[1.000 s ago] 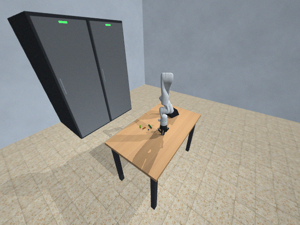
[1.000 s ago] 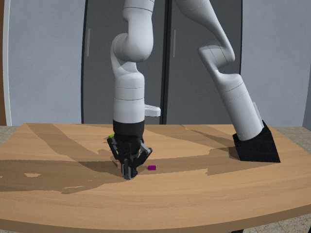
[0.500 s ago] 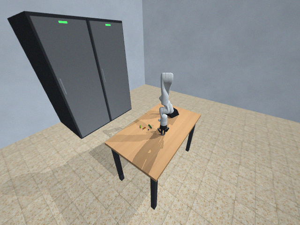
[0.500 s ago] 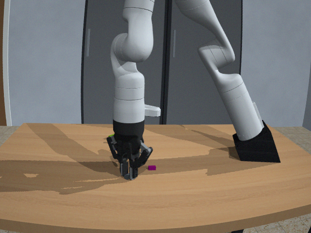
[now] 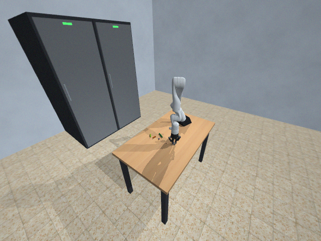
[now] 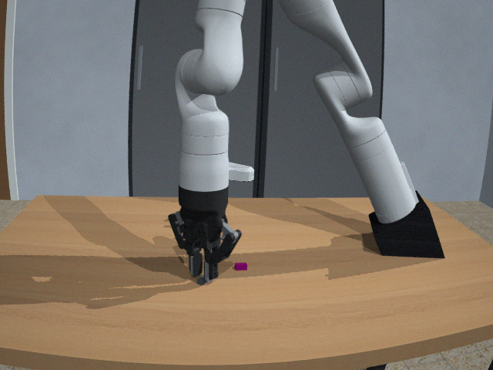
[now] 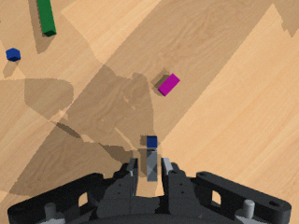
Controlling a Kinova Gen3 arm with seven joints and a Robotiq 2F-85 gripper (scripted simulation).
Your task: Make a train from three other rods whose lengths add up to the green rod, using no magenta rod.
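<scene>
My gripper is now 20 mm above the grey rod. Round my hand: orange rod: 30 mm behind, 250 mm to the right, 20 mm below; then green rod: 90 mm behind, 190 mm to the right, 20 mm below; then magenta rod: 80 mm behind, 30 mm to the right, 20 mm below.
</scene>
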